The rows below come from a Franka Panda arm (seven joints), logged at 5 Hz.
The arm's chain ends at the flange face. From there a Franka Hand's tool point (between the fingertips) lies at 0.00 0.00 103.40 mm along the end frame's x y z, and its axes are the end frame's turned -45 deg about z.
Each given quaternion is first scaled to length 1.
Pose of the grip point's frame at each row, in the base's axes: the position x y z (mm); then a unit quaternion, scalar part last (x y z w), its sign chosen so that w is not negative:
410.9 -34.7 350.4 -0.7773 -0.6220 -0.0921 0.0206
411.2 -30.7 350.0 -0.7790 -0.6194 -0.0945 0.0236
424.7 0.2 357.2 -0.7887 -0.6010 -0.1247 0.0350
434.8 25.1 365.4 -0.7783 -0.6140 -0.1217 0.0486
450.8 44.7 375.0 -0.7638 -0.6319 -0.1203 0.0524
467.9 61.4 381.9 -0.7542 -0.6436 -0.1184 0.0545
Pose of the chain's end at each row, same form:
398.7 -49.9 452.0 -0.9562 -0.2772 -0.0772 0.0543
399.0 -46.6 451.4 -0.9567 -0.2741 -0.0783 0.0580
408.7 -21.0 457.1 -0.9586 -0.2534 -0.1018 0.0801
421.4 1.8 465.2 -0.9541 -0.2694 -0.0938 0.0915
438.6 20.7 474.8 -0.9475 -0.2915 -0.0911 0.0945
456.7 37.1 481.8 -0.9431 -0.3060 -0.0885 0.0957

